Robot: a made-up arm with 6 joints. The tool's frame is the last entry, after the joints. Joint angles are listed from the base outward.
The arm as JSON. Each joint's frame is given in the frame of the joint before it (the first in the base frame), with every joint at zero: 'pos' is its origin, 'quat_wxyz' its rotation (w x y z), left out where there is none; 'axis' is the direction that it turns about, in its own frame. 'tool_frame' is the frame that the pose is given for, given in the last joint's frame.
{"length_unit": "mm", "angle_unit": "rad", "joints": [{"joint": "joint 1", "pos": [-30.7, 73.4, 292.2], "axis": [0.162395, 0.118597, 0.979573]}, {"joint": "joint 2", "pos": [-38.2, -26.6, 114.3], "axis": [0.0, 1.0, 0.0]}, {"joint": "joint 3", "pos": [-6.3, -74.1, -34.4], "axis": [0.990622, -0.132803, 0.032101]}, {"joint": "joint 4", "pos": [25.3, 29.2, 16.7], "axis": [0.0, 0.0, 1.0]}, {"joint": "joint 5", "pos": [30.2, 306.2, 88.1], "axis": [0.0, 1.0, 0.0]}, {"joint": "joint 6", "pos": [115.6, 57.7, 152.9], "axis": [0.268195, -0.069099, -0.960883]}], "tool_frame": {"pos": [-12.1, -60.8, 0.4], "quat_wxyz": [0.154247, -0.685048, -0.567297, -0.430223]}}
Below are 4 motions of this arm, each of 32 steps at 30 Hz.
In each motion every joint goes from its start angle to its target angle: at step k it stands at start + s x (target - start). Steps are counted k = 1, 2, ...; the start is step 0. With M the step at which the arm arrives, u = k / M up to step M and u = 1 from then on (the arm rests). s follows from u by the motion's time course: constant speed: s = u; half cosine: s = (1 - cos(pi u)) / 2; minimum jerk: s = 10 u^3 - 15 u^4 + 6 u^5.
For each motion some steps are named. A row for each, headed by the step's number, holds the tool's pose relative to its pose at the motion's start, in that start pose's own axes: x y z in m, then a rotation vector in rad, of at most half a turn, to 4 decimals.
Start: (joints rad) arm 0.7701 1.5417 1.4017 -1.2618 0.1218 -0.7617
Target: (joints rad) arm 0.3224 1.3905 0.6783 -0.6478 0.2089 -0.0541
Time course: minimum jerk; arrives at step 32
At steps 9, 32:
9: 0.0201 -0.0329 0.0195 -0.0251 -0.0020 -0.0300
32: 0.0508 -0.2782 0.1329 -0.2318 -0.0090 -0.1860

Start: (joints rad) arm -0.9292 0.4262 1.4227 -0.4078 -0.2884 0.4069
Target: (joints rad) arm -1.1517 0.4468 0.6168 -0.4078 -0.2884 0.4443
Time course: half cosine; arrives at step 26
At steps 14, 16, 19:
14: -0.0839 -0.1281 0.0486 -0.1638 -0.1038 -0.3873
16: -0.1082 -0.1471 0.0618 -0.2024 -0.1288 -0.4653
19: -0.1428 -0.1672 0.0805 -0.2552 -0.1638 -0.5665

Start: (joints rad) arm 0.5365 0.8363 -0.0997 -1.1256 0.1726 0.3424
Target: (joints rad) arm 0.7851 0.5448 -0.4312 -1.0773 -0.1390 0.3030
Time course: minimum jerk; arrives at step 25
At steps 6, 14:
6: 0.0042 -0.0158 -0.0147 -0.0256 0.0511 -0.0588
14: 0.0025 -0.1050 -0.0918 -0.1708 0.3413 -0.3697

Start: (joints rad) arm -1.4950 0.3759 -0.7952 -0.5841 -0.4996 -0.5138
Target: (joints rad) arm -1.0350 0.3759 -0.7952 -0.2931 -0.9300 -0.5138
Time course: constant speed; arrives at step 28
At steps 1, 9, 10, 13, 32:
1: 0.0085 -0.0072 -0.0044 -0.0083 0.0111 -0.0318
9: 0.0652 -0.0737 -0.0431 -0.0802 0.1053 -0.2829
10: 0.0708 -0.0830 -0.0482 -0.0899 0.1178 -0.3139
13: 0.0852 -0.1118 -0.0640 -0.1195 0.1563 -0.4060
32: 0.1041 -0.2689 -0.1440 -0.2823 0.3731 -0.8503

